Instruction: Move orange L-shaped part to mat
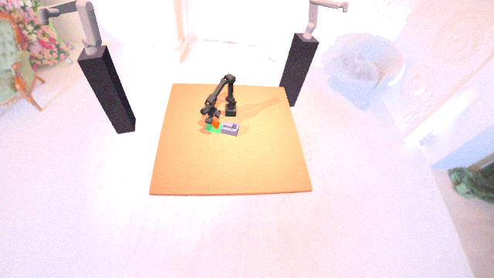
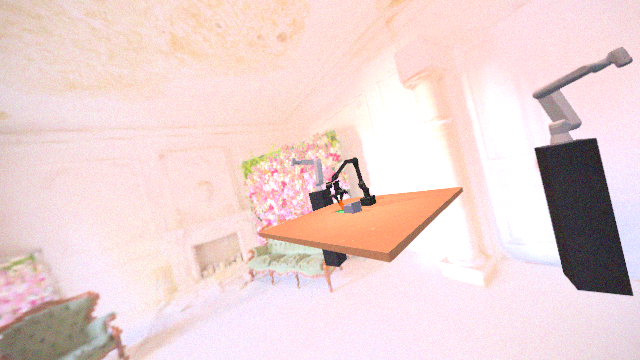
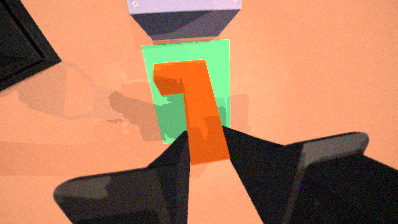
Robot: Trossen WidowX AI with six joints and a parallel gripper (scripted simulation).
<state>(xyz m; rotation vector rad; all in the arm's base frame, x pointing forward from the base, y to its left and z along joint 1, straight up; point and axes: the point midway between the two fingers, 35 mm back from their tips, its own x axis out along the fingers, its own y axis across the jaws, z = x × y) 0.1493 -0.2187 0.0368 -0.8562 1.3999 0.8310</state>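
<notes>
My gripper tip is now 9 cm above the green mat, 2 cm to the right of it and 1 cm short of it. From my gripper tip the other things lie so: orange L-shaped part 3 cm to the left, 3 cm below.
</notes>
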